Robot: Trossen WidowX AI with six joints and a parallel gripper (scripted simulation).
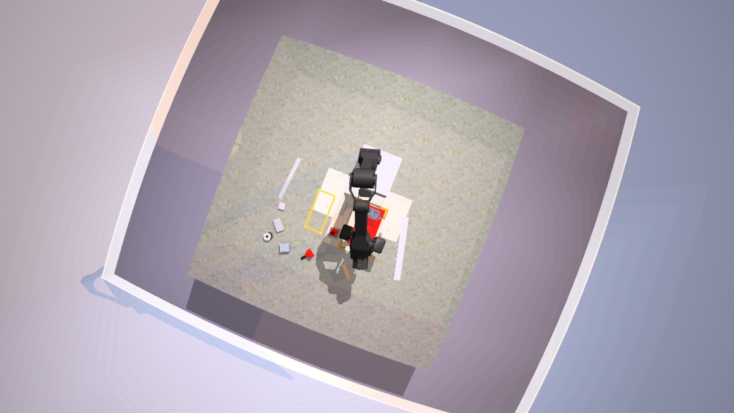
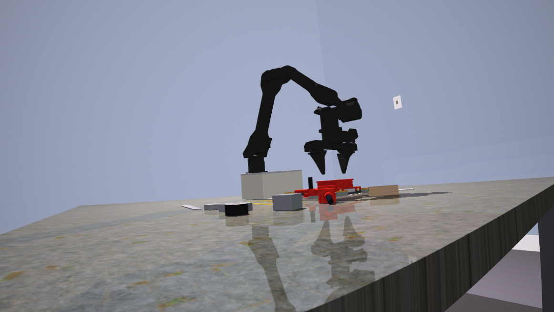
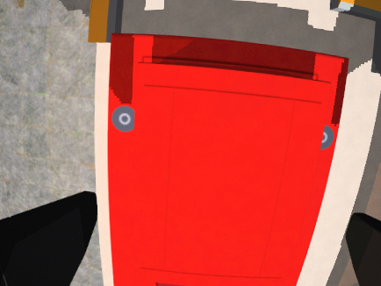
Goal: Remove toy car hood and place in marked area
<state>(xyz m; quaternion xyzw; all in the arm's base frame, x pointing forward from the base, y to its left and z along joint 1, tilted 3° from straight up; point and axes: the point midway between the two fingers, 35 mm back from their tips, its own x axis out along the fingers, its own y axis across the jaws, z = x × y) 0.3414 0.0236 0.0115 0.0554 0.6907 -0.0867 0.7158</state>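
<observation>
Right now my gripper tip is 30 mm above the red hood. The rest, counted from my gripper tip: wooden block 180 mm ahead, 50 mm to the right, 60 mm below; black wheel 80 mm ahead, 440 mm to the right, 60 mm below.
</observation>
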